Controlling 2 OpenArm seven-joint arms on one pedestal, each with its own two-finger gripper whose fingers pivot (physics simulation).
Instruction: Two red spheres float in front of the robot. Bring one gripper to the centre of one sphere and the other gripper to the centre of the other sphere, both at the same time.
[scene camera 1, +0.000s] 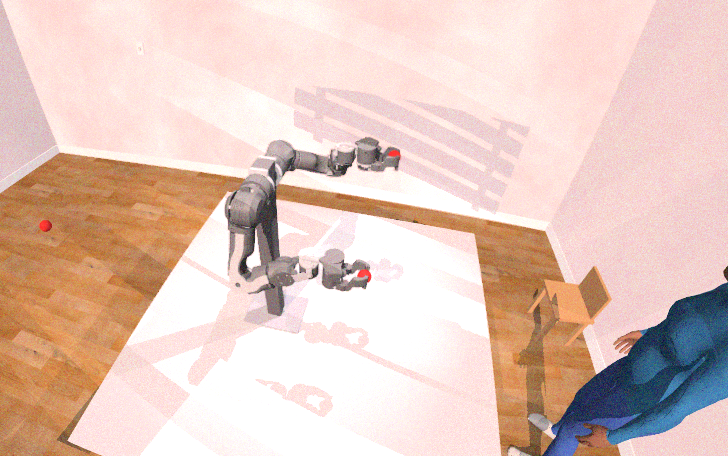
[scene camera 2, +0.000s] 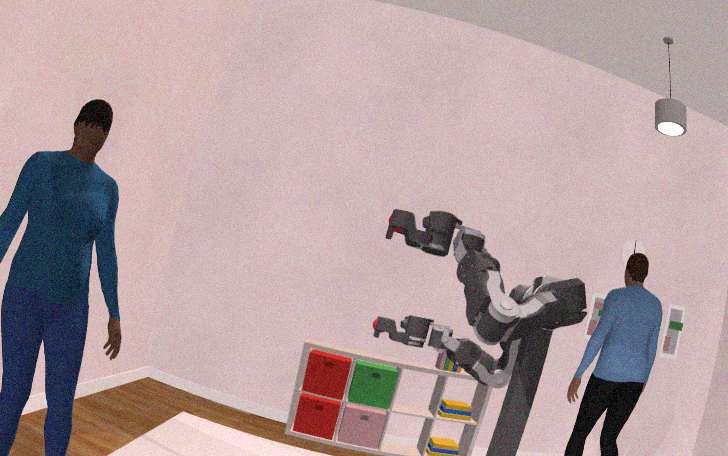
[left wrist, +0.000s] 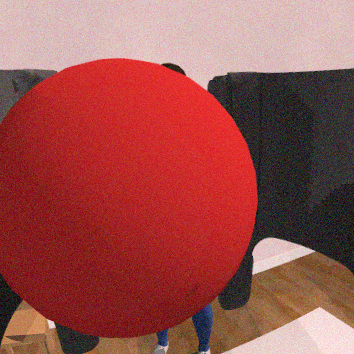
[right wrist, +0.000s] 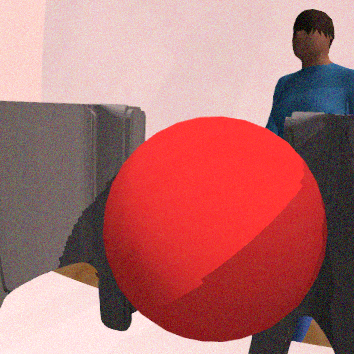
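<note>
The upper red sphere (scene camera 1: 393, 153) (scene camera 2: 399, 230) (left wrist: 125, 197) floats at my left gripper (scene camera 1: 396, 160) (scene camera 2: 391, 225) (left wrist: 135, 185), between its spread fingers and partly hidden by them in both scene views. In the left wrist view it looms large and overlaps both fingers. The lower red sphere (scene camera 1: 364, 276) (scene camera 2: 375, 324) (right wrist: 215, 229) sits between the fingertips of my right gripper (scene camera 1: 364, 273) (scene camera 2: 378, 327) (right wrist: 214, 215). In the right wrist view it covers the inner edges of both fingers. Both grippers are open, holding nothing; exact centring cannot be told.
Another red ball (scene camera 1: 45, 225) shows at the far left in scene camera 1. A white mat (scene camera 1: 429, 333) lies under the robot. A wooden chair (scene camera 1: 569, 303) and a person in blue (scene camera 1: 682, 333) (scene camera 2: 69, 214) are beyond it. A shelf unit (scene camera 2: 343, 400) stands behind the arms.
</note>
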